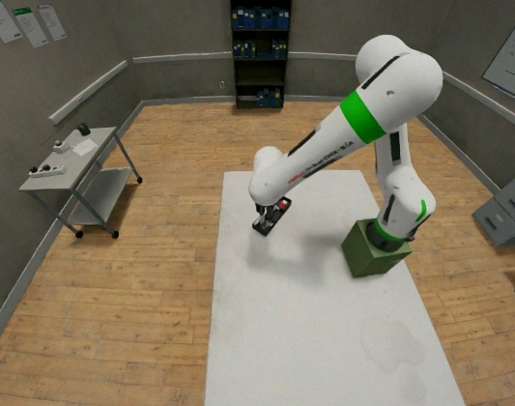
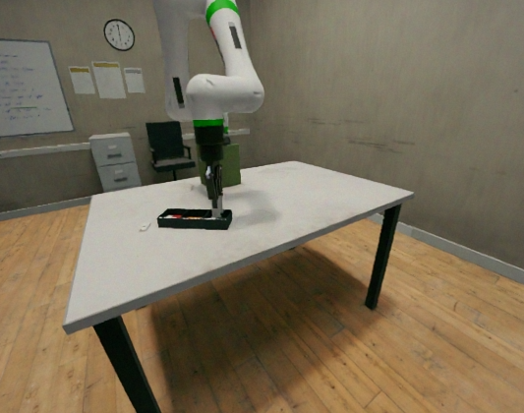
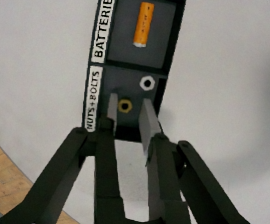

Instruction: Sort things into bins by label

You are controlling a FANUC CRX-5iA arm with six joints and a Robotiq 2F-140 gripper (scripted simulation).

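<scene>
Right now my hand is 60 mm above the yellow ring and 10 mm short of it. Round my hand: black bin tray: 60 mm to the right, 60 mm behind, 50 mm below; then red piece: 130 mm behind, 110 mm to the right, 50 mm below; then orange object: 70 mm behind, 60 mm to the right, 50 mm below.
</scene>
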